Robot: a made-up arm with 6 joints.
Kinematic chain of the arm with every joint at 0, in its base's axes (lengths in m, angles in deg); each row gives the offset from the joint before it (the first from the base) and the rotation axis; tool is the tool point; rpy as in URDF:
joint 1: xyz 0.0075 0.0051 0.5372 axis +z
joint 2: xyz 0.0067 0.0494 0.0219 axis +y
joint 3: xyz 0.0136 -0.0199 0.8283 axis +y
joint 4: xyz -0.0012 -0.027 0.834 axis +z
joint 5: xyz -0.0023 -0.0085 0 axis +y
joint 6: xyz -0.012 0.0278 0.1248 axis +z
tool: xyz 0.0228 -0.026 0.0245 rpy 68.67 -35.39 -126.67
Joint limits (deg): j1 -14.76..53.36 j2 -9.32..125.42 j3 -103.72..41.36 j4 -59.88..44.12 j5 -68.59..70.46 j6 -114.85..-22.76
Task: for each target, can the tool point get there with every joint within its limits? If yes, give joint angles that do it. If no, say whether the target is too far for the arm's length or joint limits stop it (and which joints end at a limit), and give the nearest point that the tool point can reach.
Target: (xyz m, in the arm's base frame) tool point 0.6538 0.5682 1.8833
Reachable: yes | joints 45.48 57.77 -40.79 27.03 -52.10 -89.41
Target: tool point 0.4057 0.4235 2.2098
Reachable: yes | joints 41.04 5.24 29.66 -42.18 -35.10 -31.74
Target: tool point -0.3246 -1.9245 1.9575
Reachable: no: too far | nearest point -0.5222 -0.8563 1.6954 | short by 1.117 m
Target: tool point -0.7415 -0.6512 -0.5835
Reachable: no: joint limits stop it (at a limit: joint 2, joint 3, joint 6) | nearest point -0.6628 -0.5822 0.8932 | short by 1.480 m
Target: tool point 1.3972 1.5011 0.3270
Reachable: no: too far | nearest point 1.2417 1.3337 0.3531 | short by 0.230 m
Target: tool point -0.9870 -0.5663 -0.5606
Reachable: no: joint limits stop it (at a limit: joint 2, joint 3, joint 6) | nearest point -0.7778 -0.4461 0.8949 | short by 1.475 m
